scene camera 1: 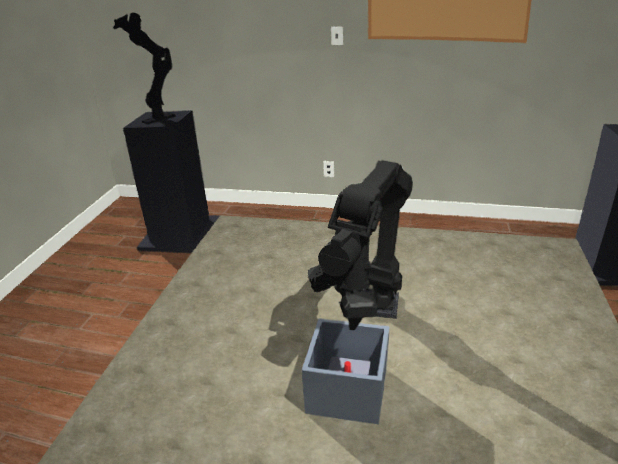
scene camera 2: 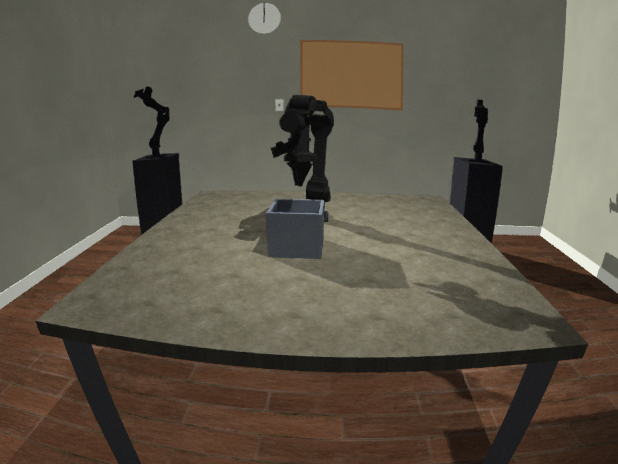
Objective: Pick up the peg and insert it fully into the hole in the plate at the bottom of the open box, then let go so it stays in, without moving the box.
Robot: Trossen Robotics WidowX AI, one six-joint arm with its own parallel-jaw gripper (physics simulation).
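Pixels of known places: gripper, fingertip midpoint: (scene camera 1: 350, 324) (scene camera 2: 298, 185); arm's base, origin of the base link: (scene camera 1: 381, 301).
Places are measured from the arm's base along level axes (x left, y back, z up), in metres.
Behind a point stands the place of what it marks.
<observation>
The red peg (scene camera 1: 347, 367) {x -0.072, y -0.315, z 0.067 m} stands about upright at the pale plate (scene camera 1: 361, 367) {x -0.042, y -0.289, z 0.042 m} on the bottom of the open box. Its lower end is hidden behind the front wall, so how deep it sits cannot be seen. The blue-grey box (scene camera 1: 344, 398) {x -0.073, y -0.389, z 0.053 m} (scene camera 2: 295, 236) {x -0.075, y -0.389, z 0.053 m} stands upright on the table. My gripper (scene camera 1: 353, 326) {x -0.067, y -0.306, z 0.184 m} (scene camera 2: 299, 183) {x -0.067, y -0.306, z 0.184 m} points down above the box's back part, apart from the peg and higher than the rim. It holds nothing and its fingers are partly open, though they overlap in both views. The peg and the plate are hidden in scene camera 2.
The arm's base (scene camera 1: 387, 306) {x 0.017, y -0.031, z 0.009 m} stands on the table (scene camera 1: 215, 350) {x -0.414, y -0.211, z -0.017 m} (scene camera 2: 210, 300) {x -0.277, y -0.646, z -0.016 m} behind the box. The box's four walls (scene camera 1: 386, 350) {x 0.010, y -0.297, z 0.107 m} rise around the peg and plate. Two dark pedestals (scene camera 2: 157, 192) (scene camera 2: 477, 195) with small arms stand beyond the table.
</observation>
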